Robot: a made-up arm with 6 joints.
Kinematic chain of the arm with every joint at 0, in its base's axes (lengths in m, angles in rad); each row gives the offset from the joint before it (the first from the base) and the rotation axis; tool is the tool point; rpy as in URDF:
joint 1: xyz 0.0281 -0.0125 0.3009 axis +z
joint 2: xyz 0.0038 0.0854 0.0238 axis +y
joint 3: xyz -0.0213 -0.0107 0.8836 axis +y
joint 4: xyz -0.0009 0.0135 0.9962 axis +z
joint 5: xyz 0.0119 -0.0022 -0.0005 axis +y
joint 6: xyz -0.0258 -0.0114 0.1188 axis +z
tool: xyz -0.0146 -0.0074 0.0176 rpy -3.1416 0 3.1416
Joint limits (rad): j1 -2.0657..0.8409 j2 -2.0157..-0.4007 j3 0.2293..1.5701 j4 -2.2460..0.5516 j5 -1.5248..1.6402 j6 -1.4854..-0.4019
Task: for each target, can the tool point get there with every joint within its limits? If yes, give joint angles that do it. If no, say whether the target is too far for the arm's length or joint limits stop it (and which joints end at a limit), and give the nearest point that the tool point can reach.
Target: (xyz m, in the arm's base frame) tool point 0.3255 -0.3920 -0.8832
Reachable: no: joint limits stop it (at a limit: joint 1, joint 2, joint 3, joint 5, joint 6) | nearest point -1.1216 -1.2633 -0.3876 | short by 1.760 m
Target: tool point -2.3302 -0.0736 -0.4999
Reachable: no: too far | nearest point -1.8659 -0.0616 -0.3378 | short by 0.492 m
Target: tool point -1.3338 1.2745 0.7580
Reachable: yes | joints -0.7007 -1.6656 0.6129 -0.9977 0.0129 -0.5777
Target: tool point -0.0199 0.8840 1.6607
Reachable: yes | joints -1.3119 -1.2535 1.2577 -1.2541 -0.6398 -0.7792
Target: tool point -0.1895 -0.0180 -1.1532
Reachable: no: joint limits stop it (at a limit: joint 2, joint 3, joint 5, joint 6) | nearest point -1.6682 -0.0554 -0.4050 | short by 1.658 m
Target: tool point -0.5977 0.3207 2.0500
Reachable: yes | joints -0.3901 -0.7864 0.7782 0.2567 -0.2741 -1.2157
